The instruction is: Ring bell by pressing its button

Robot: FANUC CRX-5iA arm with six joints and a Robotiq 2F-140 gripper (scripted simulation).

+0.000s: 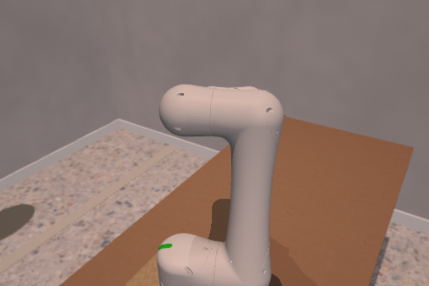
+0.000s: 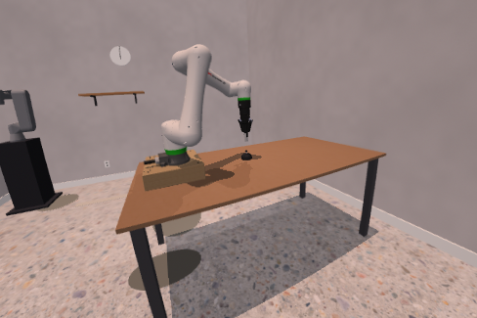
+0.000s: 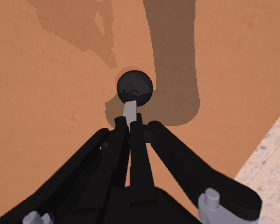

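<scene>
The bell lies 130 mm below my hand.
</scene>
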